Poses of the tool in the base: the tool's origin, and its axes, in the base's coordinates. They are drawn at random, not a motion.
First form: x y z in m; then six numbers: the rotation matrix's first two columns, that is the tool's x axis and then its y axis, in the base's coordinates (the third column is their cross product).
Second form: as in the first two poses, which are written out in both.
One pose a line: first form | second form
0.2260, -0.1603, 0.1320, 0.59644, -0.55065, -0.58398, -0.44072, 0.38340, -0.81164 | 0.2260, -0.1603, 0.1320, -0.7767, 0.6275, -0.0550, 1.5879
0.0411, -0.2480, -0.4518, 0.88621, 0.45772, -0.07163, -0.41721, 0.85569, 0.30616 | 0.0411, -0.2480, -0.4518, 0.5129, 0.2558, 0.8195, 0.5631
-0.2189, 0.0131, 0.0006, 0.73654, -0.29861, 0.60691, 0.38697, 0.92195, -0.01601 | -0.2189, 0.0131, 0.0006, -0.1911, -0.8453, -0.4989, 0.7575
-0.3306, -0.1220, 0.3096, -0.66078, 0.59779, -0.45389, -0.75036, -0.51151, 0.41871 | -0.3306, -0.1220, 0.3096, -0.1377, 0.3273, 0.9348, 2.3363
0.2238, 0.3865, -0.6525, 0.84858, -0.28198, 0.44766, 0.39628, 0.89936, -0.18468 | 0.2238, 0.3865, -0.6525, -0.4438, -0.6829, -0.5803, 0.6242
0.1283, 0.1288, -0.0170, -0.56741, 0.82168, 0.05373, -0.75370, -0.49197, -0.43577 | 0.1283, 0.1288, -0.0170, -0.0909, -0.2366, 0.9673, 2.1901
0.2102, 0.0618, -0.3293, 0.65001, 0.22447, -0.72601, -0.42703, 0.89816, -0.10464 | 0.2102, 0.0618, -0.3293, -0.3057, 0.8580, 0.4127, 0.9098
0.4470, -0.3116, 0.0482, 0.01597, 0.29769, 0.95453, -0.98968, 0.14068, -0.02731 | 0.4470, -0.3116, 0.0482, 0.4766, -0.5702, 0.6691, 1.8476
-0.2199, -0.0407, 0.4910, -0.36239, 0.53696, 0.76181, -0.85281, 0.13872, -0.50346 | -0.2199, -0.0407, 0.4910, 0.1800, -0.6231, 0.7611, 1.9911
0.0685, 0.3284, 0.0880, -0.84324, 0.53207, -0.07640, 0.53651, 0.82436, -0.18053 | 0.0685, 0.3284, 0.0880, 0.2797, 0.9551, -0.0978, 3.1189
